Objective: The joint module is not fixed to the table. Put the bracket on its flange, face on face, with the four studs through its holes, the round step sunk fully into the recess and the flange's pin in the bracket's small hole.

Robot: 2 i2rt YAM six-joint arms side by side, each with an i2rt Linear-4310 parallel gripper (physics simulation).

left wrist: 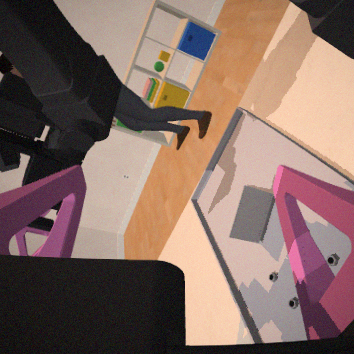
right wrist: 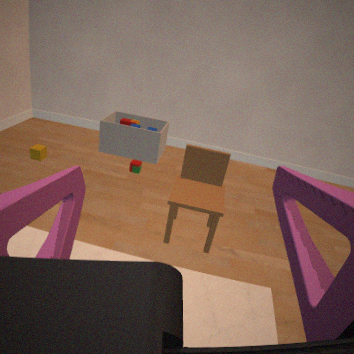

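Observation:
My left gripper is open, with its pink fingers wide apart and no object between them. A plain grey block lies in a shallow tray near the right fingertip in the left wrist view; I cannot tell whether it is a part of the task. Three small dark nuts lie in the same tray, around and behind the right finger. My right gripper is open and empty, facing the room beyond the table's edge. The joint module and the bracket cannot be made out in either view.
The dark-rimmed tray stands on the pale table. Dark arm links fill the upper left. Beyond the table are a shelf unit, a person's legs, a chair and a grey toy box.

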